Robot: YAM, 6 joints.
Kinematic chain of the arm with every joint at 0, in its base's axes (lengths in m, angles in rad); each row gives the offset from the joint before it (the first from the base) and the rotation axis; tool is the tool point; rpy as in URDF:
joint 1: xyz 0 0 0.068 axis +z
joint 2: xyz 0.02 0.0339 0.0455 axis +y
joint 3: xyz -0.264 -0.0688 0 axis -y
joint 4: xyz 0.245 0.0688 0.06 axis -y
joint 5: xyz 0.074 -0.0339 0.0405 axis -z
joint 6: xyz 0.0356 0 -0.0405 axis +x
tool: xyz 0 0 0 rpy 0 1.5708 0
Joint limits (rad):
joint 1: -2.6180..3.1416
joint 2: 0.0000..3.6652
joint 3: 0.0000..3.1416
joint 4: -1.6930..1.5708
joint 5: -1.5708..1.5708
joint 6: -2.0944..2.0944
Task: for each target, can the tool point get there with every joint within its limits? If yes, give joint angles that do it. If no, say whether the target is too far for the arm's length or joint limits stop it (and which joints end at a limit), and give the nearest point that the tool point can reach.
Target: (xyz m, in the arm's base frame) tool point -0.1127 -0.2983 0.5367
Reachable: yes | joints 1.3046 0.4999 2.4162 -0.7176 -1.0160 0.6564
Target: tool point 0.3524 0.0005 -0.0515
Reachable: yes | joints -0.0355 2.4494 0.9408 0.4636 -0.3747 0.4485
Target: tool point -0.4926 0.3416 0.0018
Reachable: yes | joints 2.5442 2.9566 2.1597 0.5472 0.1512 0.2721
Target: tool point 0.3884 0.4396 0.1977
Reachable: yes | joints 0.8774 2.5511 2.0303 0.5885 0.5202 -0.6577
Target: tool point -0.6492 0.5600 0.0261
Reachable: no: too far | nearest point -0.4865 0.4196 0.0485 | short by 0.216 m
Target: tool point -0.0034 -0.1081 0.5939
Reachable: yes | joints 1.3964 0.5764 1.4908 0.7290 0.4471 -1.1615
